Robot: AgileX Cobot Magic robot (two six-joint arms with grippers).
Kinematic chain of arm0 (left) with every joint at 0, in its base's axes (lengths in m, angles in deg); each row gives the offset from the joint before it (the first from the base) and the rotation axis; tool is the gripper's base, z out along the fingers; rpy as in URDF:
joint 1: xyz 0 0 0.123 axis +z
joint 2: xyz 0 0 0 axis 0.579 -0.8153 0
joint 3: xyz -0.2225 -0.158 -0.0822 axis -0.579 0.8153 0
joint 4: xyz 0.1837 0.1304 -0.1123 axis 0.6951 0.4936 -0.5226
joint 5: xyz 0 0 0 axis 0.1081 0.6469 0.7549
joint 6: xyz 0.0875 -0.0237 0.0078 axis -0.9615 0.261 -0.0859
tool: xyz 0 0 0 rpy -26.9 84.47 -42.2
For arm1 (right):
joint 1: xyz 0 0 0.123 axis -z
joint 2: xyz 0 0 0 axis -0.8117 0.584 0
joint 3: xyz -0.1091 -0.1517 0.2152 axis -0.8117 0.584 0
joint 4: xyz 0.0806 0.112 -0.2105 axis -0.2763 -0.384 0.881
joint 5: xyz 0 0 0 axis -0.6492 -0.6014 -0.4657
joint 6: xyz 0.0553 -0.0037 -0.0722 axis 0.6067 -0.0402 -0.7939
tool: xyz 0 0 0 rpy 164.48 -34.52 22.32
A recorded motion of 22 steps. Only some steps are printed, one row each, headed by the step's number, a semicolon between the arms.
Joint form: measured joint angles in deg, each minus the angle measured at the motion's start. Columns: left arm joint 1, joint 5, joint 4, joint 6, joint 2, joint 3; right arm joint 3, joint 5, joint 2, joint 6, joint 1, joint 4.
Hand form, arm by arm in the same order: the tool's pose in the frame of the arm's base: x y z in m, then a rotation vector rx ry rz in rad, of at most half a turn. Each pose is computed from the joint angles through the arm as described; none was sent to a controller.
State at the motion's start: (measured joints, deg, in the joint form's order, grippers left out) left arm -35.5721 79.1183 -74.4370 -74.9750 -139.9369 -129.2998; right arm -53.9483 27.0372 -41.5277 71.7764 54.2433 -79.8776
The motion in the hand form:
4: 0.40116 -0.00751 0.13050 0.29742 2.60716 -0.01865; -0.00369 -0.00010 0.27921 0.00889 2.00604 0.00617
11: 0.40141 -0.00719 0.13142 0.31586 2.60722 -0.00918; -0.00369 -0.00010 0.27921 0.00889 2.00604 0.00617
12: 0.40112 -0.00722 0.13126 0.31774 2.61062 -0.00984; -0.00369 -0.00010 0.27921 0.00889 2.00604 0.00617
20: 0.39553 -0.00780 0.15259 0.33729 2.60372 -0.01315; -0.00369 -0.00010 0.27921 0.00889 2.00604 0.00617
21: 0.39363 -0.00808 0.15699 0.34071 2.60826 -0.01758; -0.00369 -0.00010 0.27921 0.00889 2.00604 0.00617
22: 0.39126 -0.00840 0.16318 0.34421 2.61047 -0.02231; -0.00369 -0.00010 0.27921 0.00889 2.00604 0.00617
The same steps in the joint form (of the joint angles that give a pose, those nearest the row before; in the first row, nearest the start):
4: 0.00 0.05 0.05 -0.06 0.00 0.00; 0.00 0.00 0.00 0.00 0.00 0.00
11: 0.00 0.36 0.87 -0.12 0.06 -0.18; 0.00 0.00 0.00 0.00 0.00 0.00
12: 0.00 0.57 0.92 -0.12 0.06 -0.18; 0.00 0.00 0.00 0.00 0.00 0.00
20: 0.00 3.79 1.48 -0.16 3.48 -0.18; 0.00 0.00 0.00 0.00 0.00 0.00
21: 0.00 4.86 1.49 -0.16 4.23 -0.18; 0.00 0.00 0.00 0.00 0.00 0.00
22: 0.00 6.09 1.49 -0.16 5.27 -0.18; 0.00 0.00 0.00 0.00 0.00 0.00

